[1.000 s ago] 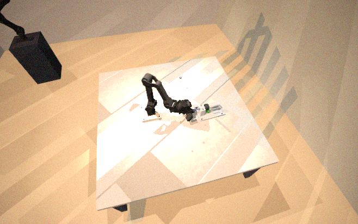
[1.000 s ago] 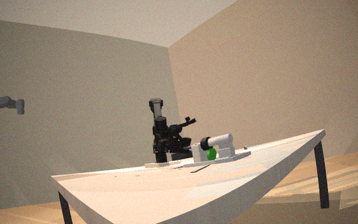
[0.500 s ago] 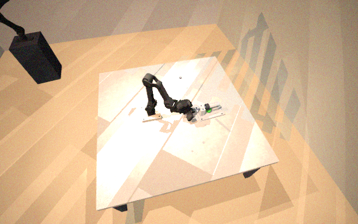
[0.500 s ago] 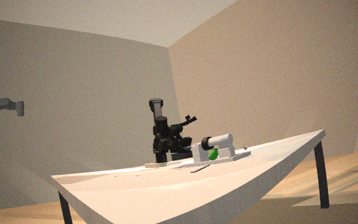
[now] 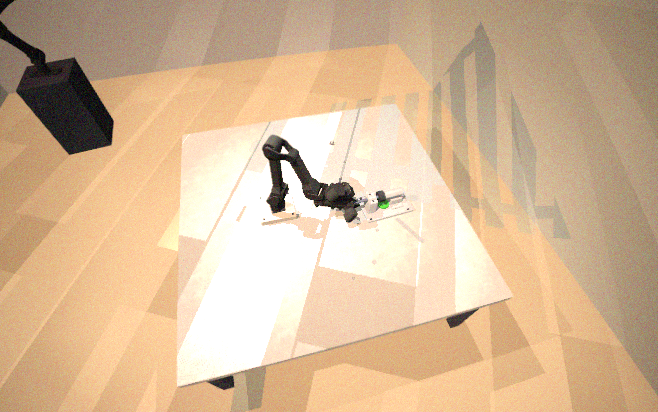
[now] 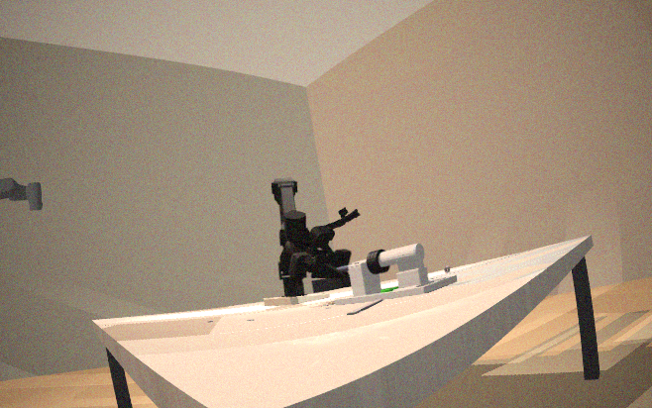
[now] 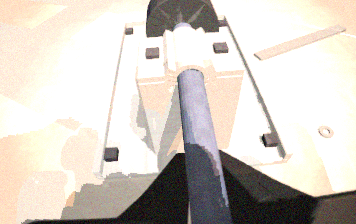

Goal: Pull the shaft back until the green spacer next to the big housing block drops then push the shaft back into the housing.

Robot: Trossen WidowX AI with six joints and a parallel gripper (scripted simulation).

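Right now my gripper tip is 10 cm short of the black spacer and 2 cm below it. From my gripper tip the other things lie so: thin flat strip (18 cm ahead, 17 cm to the right, 6 cm below); pale blue-grey shaft (4 cm ahead, 2 cm above); green spacer (13 cm ahead, 5 cm below, 1 cm to the right).
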